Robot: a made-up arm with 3 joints. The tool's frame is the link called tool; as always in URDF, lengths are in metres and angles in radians. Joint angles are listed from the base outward.
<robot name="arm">
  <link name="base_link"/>
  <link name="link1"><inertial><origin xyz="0.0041 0.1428 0.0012"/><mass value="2.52"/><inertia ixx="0.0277" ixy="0" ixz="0" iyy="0.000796" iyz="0" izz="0.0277"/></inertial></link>
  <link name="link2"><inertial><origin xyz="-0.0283 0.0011 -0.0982"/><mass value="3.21"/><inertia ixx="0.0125" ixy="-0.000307" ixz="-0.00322" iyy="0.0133" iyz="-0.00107" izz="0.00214"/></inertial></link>
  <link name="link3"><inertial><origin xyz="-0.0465 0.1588 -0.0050"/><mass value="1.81"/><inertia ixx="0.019" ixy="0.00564" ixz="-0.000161" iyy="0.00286" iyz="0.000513" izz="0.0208"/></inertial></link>
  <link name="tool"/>
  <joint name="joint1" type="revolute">
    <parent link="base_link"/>
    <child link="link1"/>
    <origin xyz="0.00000 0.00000 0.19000" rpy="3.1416 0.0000 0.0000"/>
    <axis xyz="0 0 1"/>
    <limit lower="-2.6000" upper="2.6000"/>
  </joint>
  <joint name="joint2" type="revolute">
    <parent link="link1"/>
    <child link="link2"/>
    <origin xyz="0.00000 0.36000 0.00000" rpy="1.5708 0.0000 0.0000"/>
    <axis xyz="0 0 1"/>
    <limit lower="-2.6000" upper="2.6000"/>
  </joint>
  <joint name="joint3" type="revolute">
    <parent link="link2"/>
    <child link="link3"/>
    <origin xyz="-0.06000 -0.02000 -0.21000" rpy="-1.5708 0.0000 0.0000"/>
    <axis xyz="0 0 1"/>
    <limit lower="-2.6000" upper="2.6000"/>
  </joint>
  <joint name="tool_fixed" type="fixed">
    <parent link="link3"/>
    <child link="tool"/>
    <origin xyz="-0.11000 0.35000 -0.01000" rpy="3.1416 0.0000 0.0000"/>
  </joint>
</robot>
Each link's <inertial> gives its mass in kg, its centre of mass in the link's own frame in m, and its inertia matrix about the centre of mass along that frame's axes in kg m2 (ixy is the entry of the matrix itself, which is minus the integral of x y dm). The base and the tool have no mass. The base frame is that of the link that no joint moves.
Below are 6 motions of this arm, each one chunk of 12 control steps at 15 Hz.
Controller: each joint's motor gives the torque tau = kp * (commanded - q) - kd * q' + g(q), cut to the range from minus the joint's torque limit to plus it. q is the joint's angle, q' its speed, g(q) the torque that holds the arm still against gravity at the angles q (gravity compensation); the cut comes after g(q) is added. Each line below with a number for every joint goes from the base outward.
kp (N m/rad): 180 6.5 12
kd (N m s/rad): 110 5.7 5.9
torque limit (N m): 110 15 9.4
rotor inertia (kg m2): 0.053 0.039 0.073
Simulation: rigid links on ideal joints. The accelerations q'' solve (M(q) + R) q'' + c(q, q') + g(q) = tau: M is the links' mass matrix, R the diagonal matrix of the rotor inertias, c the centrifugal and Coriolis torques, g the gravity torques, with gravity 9.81 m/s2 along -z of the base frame. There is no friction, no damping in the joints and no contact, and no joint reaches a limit. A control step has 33 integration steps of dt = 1/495 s. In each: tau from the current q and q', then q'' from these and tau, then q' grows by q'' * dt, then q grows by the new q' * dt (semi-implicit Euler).
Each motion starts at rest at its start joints. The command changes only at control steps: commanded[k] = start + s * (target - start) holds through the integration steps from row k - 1 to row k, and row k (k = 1, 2, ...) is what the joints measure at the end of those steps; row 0 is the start. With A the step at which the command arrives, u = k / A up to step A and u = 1 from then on. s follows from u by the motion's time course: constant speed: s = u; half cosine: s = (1 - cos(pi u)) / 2; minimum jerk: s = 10 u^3 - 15 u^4 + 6 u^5; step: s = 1 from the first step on.
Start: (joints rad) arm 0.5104 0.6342 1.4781
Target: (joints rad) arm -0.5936 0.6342 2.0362
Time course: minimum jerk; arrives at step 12
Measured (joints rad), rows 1 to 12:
1: 0.5099 0.6340 1.4784
2: 0.5064 0.6326 1.4806
3: 0.4960 0.6298 1.4869
4: 0.4750 0.6255 1.4996
5: 0.4409 0.6205 1.5199
6: 0.3929 0.6156 1.5480
7: 0.3320 0.6117 1.5831
8: 0.2614 0.6094 1.6231
9: 0.1853 0.6092 1.6658
10: 0.1085 0.6109 1.7083
11: 0.0357 0.6143 1.7485
12: -0.0304 0.6184 1.7848

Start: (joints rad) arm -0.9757 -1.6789 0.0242
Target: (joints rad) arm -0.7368 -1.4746 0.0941
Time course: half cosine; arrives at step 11
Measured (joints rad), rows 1 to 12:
1: -0.9753 -1.6789 0.0244
2: -0.9737 -1.6785 0.0250
3: -0.9701 -1.6771 0.0263
4: -0.9639 -1.6744 0.0285
5: -0.9551 -1.6699 0.0317
6: -0.9437 -1.6635 0.0357
7: -0.9299 -1.6553 0.0404
8: -0.9145 -1.6456 0.0456
9: -0.8982 -1.6347 0.0510
10: -0.8820 -1.6232 0.0563
11: -0.8667 -1.6116 0.0612
12: -0.8529 -1.6007 0.0655

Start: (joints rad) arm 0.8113 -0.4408 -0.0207
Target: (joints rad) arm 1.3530 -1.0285 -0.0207
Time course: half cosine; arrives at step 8
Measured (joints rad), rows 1 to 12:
1: 0.8130 -0.4425 -0.0217
2: 0.8200 -0.4488 -0.0245
3: 0.8348 -0.4617 -0.0283
4: 0.8587 -0.4819 -0.0322
5: 0.8910 -0.5089 -0.0351
6: 0.9295 -0.5408 -0.0364
7: 0.9708 -0.5749 -0.0357
8: 1.0108 -0.6078 -0.0329
9: 1.0471 -0.6381 -0.0294
10: 1.0795 -0.6662 -0.0264
11: 1.1085 -0.6923 -0.0240
12: 1.1344 -0.7164 -0.0221

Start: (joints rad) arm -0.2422 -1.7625 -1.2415
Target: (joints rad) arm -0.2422 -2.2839 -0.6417
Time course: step
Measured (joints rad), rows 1 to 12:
1: -0.2420 -1.7947 -1.1876
2: -0.2419 -1.8312 -1.1168
3: -0.2419 -1.8650 -1.0538
4: -0.2419 -1.8962 -0.9990
5: -0.2419 -1.9251 -0.9515
6: -0.2419 -1.9518 -0.9103
7: -0.2420 -1.9765 -0.8746
8: -0.2420 -1.9994 -0.8436
9: -0.2420 -2.0205 -0.8167
10: -0.2421 -2.0400 -0.7935
11: -0.2421 -2.0581 -0.7733
12: -0.2421 -2.0749 -0.7557

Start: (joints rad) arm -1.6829 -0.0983 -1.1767
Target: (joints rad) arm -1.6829 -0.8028 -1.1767
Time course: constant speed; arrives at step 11
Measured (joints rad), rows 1 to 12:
1: -1.6829 -0.1024 -1.1767
2: -1.6829 -0.1109 -1.1768
3: -1.6830 -0.1235 -1.1768
4: -1.6830 -0.1400 -1.1769
5: -1.6830 -0.1599 -1.1769
6: -1.6830 -0.1831 -1.1770
7: -1.6830 -0.2094 -1.1770
8: -1.6830 -0.2384 -1.1770
9: -1.6830 -0.2701 -1.1771
10: -1.6830 -0.3041 -1.1771
11: -1.6830 -0.3404 -1.1772
12: -1.6830 -0.3747 -1.1772

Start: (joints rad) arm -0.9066 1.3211 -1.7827
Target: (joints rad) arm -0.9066 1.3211 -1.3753
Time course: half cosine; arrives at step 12
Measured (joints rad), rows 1 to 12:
1: -0.9066 1.3211 -1.7821
2: -0.9066 1.3211 -1.7794
3: -0.9066 1.3211 -1.7733
4: -0.9066 1.3211 -1.7629
5: -0.9066 1.3211 -1.7477
6: -0.9067 1.3211 -1.7277
7: -0.9067 1.3212 -1.7033
8: -0.9067 1.3212 -1.6754
9: -0.9067 1.3212 -1.6454
10: -0.9067 1.3212 -1.6146
11: -0.9067 1.3212 -1.5847
12: -0.9067 1.3212 -1.5572

